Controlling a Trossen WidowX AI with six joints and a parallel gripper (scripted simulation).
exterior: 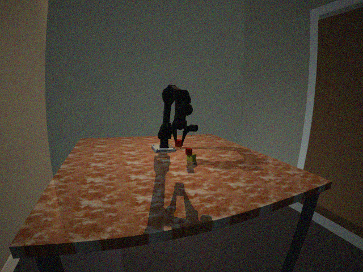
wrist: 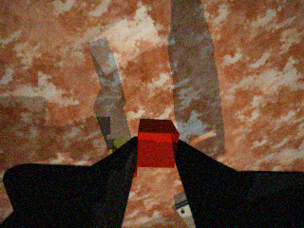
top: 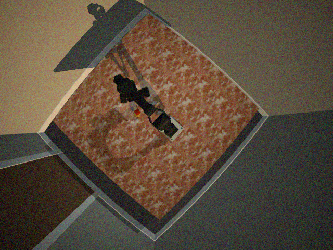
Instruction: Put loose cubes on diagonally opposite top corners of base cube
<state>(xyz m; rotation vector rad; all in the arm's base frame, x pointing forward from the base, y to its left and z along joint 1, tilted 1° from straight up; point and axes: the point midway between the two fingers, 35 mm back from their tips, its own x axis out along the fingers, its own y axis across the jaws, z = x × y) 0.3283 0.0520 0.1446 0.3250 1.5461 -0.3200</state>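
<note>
The yellow base cube lies 6 cm behind my gripper tip, 9 cm to the left of it and 10 cm below it. Round my gripper tip: red cube (right at my gripper tip).
</note>
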